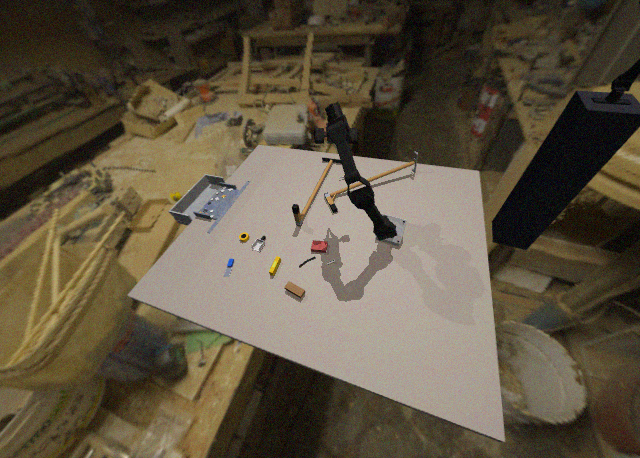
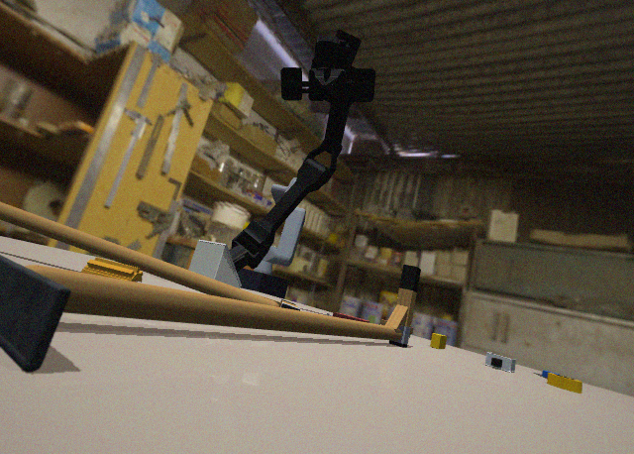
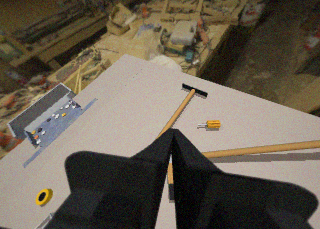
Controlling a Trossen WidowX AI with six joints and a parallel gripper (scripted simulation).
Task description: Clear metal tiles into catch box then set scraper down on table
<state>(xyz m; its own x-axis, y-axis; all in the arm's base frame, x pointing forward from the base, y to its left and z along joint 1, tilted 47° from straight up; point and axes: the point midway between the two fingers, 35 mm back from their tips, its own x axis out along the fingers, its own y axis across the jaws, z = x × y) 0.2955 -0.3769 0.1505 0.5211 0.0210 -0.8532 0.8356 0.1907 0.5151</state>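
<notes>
The long scraper is 340 mm below my gripper tip, 150 mm ahead of it and 60 mm to the right of it. From my gripper tip the other things lie so: black wire 430 mm to the left, 400 mm below, 10 mm behind; then orange piece 390 mm below, 220 mm to the right, 10 mm ahead; then red block 390 mm below, 330 mm to the left, 30 mm behind.
</notes>
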